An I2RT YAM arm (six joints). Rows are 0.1 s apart.
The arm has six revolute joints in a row. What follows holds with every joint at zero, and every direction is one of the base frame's. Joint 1 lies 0.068 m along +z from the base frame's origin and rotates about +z. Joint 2 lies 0.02 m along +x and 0.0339 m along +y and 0.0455 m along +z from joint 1 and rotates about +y. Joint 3 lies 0.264 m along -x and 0.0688 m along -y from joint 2 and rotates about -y. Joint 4 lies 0.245 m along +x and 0.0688 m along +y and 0.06 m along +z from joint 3 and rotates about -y. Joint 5 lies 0.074 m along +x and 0.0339 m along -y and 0.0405 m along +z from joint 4 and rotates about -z. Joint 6 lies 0.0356 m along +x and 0.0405 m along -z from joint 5 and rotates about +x. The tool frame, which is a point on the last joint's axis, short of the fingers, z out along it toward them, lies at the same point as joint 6; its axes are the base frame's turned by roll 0, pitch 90 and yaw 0 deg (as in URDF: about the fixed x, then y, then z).
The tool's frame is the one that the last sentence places.
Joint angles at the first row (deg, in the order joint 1, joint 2, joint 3, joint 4, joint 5, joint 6):
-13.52, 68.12, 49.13, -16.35, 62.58, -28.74
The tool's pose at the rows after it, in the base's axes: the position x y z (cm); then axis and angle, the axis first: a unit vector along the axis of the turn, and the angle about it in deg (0 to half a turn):
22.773 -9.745 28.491 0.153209 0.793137 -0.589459 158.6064
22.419 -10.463 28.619 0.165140 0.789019 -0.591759 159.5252
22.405 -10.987 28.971 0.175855 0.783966 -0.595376 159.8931
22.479 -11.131 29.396 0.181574 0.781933 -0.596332 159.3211
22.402 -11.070 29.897 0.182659 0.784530 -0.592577 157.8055
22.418 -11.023 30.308 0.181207 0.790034 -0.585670 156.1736
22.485 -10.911 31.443 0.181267 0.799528 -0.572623 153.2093
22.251 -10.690 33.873 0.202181 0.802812 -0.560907 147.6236
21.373 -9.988 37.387 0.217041 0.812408 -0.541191 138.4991
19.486 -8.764 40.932 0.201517 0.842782 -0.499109 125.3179
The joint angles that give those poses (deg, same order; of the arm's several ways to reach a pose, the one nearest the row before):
-15.81, 67.85, 49.22, -16.35, 63.02, -29.35
-17.66, 67.68, 49.31, -16.26, 62.93, -29.62
-18.81, 68.03, 50.09, -16.00, 63.19, -29.80
-19.07, 68.12, 50.89, -15.91, 63.11, -29.71
-19.07, 67.50, 51.42, -16.00, 61.97, -29.62
-19.07, 67.15, 52.03, -16.26, 60.30, -29.36
-18.99, 66.71, 54.22, -17.92, 57.49, -28.31
-18.90, 65.48, 58.17, -19.94, 54.76, -25.68
-18.46, 62.76, 63.01, -21.62, 49.50, -23.47
-18.28, 58.02, 66.61, -22.24, 38.35, -21.98

